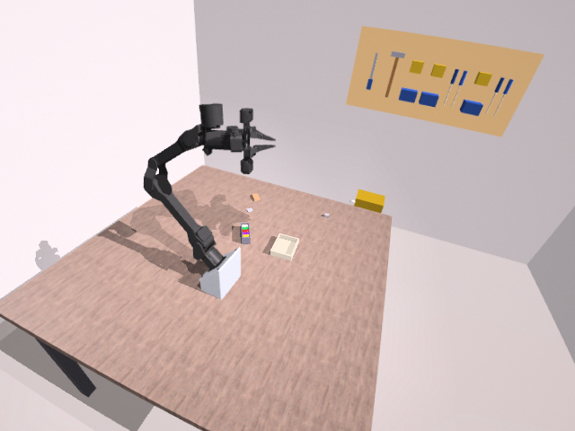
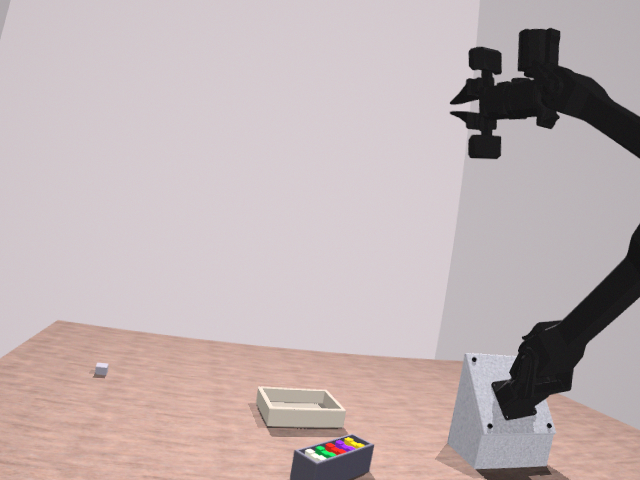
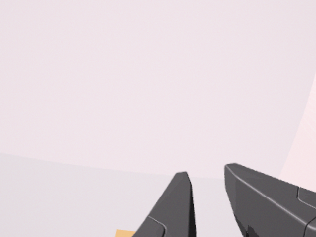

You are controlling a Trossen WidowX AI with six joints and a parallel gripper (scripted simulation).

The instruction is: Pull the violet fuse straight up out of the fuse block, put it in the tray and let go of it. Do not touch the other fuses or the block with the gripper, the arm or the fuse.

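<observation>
Right now my gripper tip is 19 cm short of the violet fuse, 17 cm to the right of it and 56 cm above it. The rest, counted from my gripper tip: beige tray (20 cm ahead, 2 cm to the right, 58 cm below).
</observation>
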